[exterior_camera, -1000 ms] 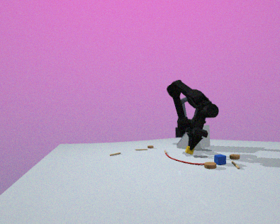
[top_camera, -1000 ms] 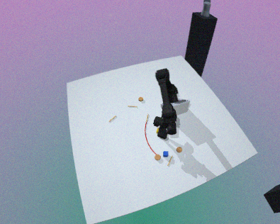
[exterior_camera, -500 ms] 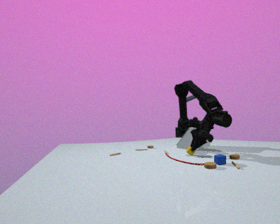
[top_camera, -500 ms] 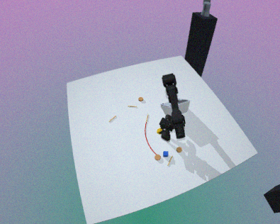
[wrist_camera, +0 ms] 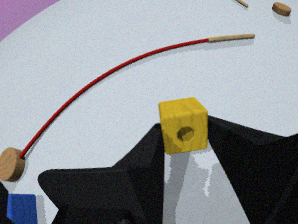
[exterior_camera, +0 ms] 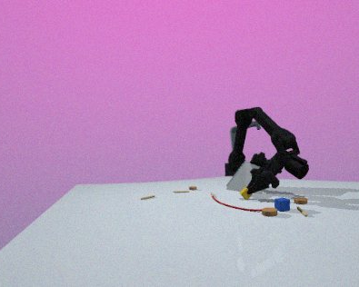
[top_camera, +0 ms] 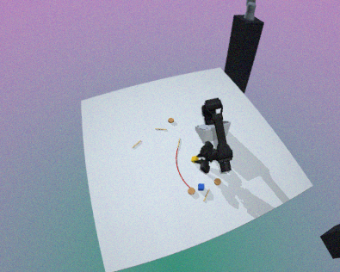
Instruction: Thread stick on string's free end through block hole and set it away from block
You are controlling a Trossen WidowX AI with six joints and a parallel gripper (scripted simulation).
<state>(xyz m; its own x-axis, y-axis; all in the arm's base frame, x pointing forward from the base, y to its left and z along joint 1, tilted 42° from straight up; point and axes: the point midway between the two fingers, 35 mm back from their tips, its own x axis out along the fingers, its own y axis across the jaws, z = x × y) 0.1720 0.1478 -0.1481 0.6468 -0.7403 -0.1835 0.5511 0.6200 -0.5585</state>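
Now: gripper tip right at the yellow block. Also, from my gripper tip: blue cube: 17 cm to the left, 4 cm ahead, 1 cm below.
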